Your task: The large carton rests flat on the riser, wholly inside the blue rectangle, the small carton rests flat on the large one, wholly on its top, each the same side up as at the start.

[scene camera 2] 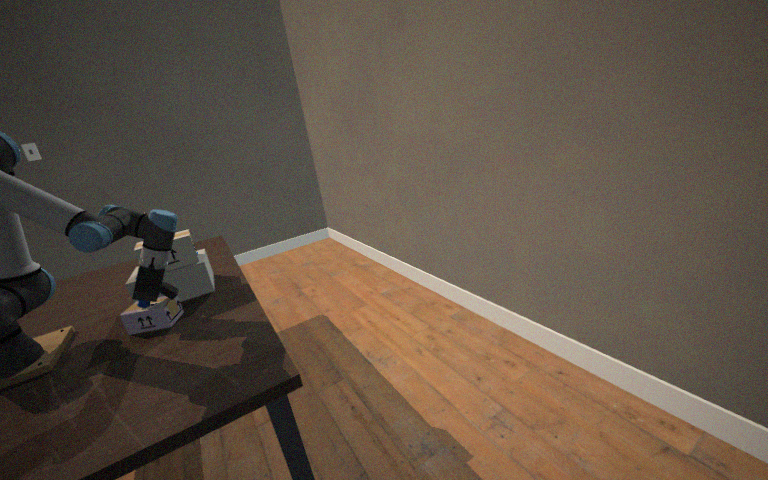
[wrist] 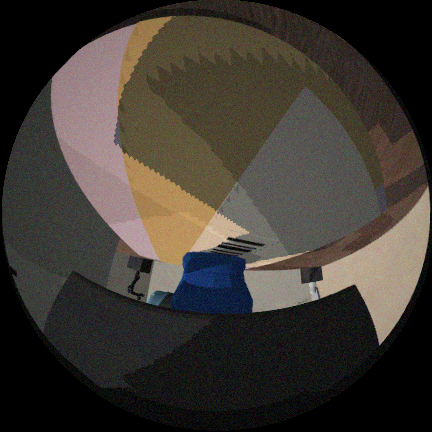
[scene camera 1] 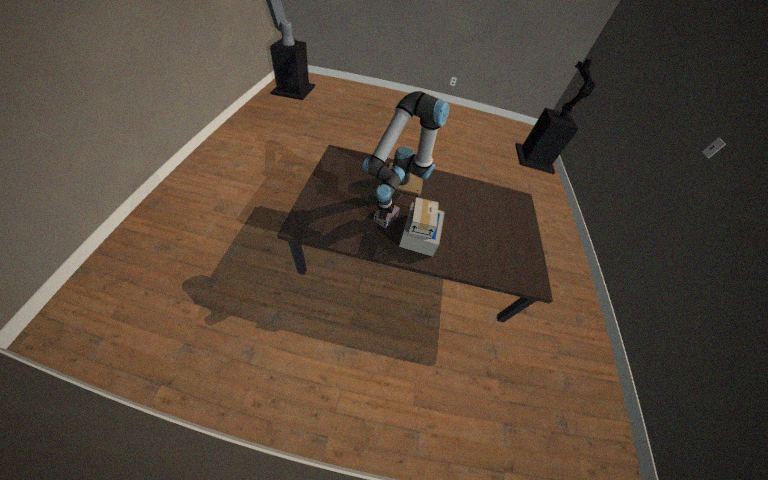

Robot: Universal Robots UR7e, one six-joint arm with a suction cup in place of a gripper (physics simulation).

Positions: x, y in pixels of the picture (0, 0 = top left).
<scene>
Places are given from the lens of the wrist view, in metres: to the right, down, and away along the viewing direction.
my suction cup (wrist: 198, 290): -0.01, 0.03, 0.04
small carton (wrist: 200, 133): 0.00, -0.01, 0.01
large carton (wrist: 44, 284): -0.15, 0.06, 0.02
riser (wrist: 58, 229): -0.14, 0.01, 0.05
The marked spots on the riser and my suction cup are 0.13 m apart.
</scene>
